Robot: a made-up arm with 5 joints.
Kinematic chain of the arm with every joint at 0, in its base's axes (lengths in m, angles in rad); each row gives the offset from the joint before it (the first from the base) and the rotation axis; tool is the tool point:
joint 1: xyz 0 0 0.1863 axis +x
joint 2: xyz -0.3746 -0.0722 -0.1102 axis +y
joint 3: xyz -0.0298 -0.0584 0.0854 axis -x
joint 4: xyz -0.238 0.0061 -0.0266 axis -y
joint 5: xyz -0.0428 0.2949 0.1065 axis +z
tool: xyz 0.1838 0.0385 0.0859
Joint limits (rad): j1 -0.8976..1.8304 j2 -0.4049..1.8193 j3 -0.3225..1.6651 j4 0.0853..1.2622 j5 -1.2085..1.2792
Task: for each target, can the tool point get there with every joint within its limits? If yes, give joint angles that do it. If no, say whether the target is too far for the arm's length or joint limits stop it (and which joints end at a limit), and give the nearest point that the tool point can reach.
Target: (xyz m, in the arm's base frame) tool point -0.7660 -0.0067 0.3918
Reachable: yes | joints 1.1752 -0.1797 0.0732 0.9946 -0.1913
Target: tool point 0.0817 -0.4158 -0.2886
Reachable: no: joint limits stop it (at a limit: joint 1, joint 3, joint 5) | nearest point -0.0958 -0.2602 0.0862 | short by 0.443 m
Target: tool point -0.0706 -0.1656 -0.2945
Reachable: no: joint limits stop it (at a limit: joint 2, joint 3, joint 4) | nearest point -0.3982 -0.1536 -0.2596 | short by 0.330 m
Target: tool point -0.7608 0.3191 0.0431
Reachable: yes | joints 0.3923 0.2932 1.0580 0.4731 0.9618
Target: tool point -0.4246 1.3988 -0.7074
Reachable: no: too far | nearest point -0.6387 0.5742 -0.1806 | short by 1.002 m
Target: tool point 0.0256 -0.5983 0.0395
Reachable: no: joint limits stop it (at a limit: joint 1, joint 3, joint 4) | nearest point -0.1196 -0.3629 0.1795 | short by 0.310 m
